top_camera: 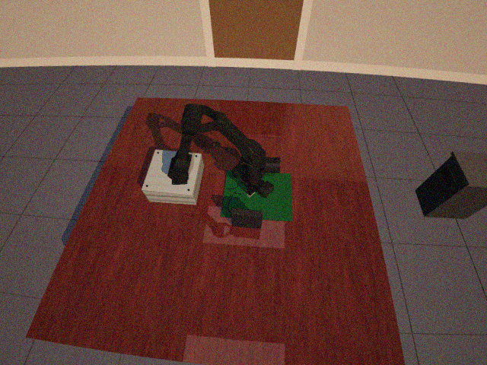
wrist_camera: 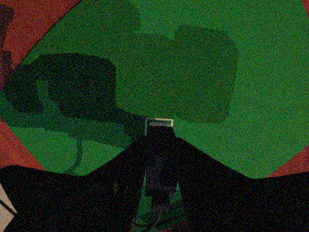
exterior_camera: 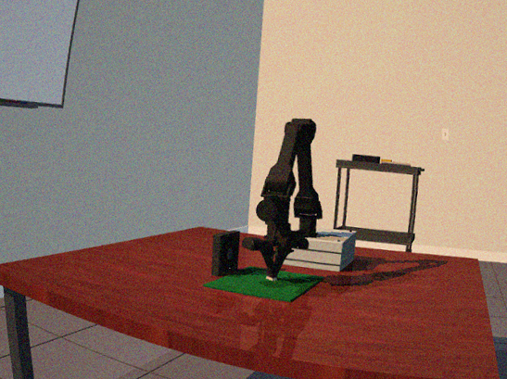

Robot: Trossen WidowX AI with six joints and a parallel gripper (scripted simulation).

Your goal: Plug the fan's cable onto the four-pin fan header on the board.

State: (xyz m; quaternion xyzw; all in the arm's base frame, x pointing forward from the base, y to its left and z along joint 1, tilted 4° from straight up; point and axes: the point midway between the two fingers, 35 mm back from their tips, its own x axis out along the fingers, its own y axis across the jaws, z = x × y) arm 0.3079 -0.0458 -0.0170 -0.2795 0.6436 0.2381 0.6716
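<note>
My gripper tip is now 10 mm past the dark plug, 10 mm to the left of it and 10 mm below it. From my gripper tip the other things lie so: green board 20 mm ahead, 10 mm to the right, 40 mm below; then fan header 10 mm behind, 10 mm to the right, 20 mm below; then black fan 40 mm behind, 150 mm to the right, 30 mm above.
</note>
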